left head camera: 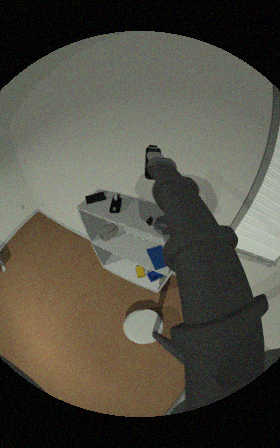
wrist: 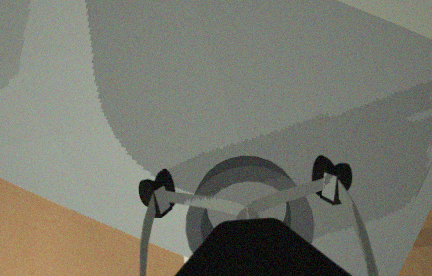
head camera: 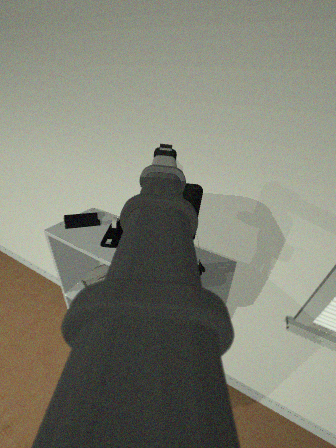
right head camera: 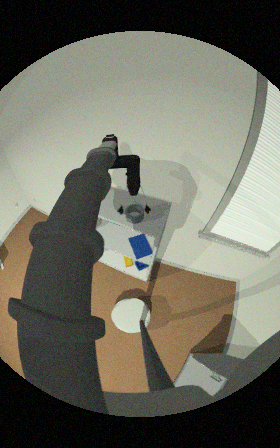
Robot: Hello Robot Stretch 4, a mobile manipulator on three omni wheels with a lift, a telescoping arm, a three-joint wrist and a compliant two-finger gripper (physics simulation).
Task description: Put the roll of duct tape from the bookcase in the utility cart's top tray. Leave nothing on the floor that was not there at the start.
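Places are measured from the robot's base along level axes (x ahead, y left, z up), in metres.
Where they show: gripper, fingertip midpoint: (left head camera: 161,224) (wrist: 243,178) (right head camera: 133,212); robot's base, link origin: (left head camera: 142,325) (right head camera: 131,314).
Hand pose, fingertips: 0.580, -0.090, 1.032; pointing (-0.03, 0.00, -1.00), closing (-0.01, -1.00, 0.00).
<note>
Each offset is from my fingertips to the top centre of the thing, as dx, dy, dz.
The roll of duct tape @(-0.028, +0.000, +0.048) (right head camera: 134,220) (wrist: 245,170) is a grey ring lying flat on the right part of the top board of the white bookcase (head camera: 75,238) (left head camera: 132,207) (right head camera: 162,215) (wrist: 45,145). In the left head view the tape (left head camera: 160,226) is partly hidden by the arm. My gripper (right head camera: 134,209) (wrist: 243,178) is open and points down at the tape. In the wrist view its two black fingertips stand apart, left and right of the ring, with a gap on each side. The near part of the ring is hidden by the gripper body. I cannot make out the utility cart for certain.
A black block @(+0.255, +0.447, +0.054) (head camera: 82,220) (left head camera: 95,197) and a black device @(+0.187, +0.287, +0.070) (head camera: 111,235) (left head camera: 116,204) lie on the bookcase's left top. Blue and yellow things lie on lower shelves. A white round top (left head camera: 142,326) (right head camera: 130,315) stands before it. A white surface (right head camera: 200,372) shows at lower right.
</note>
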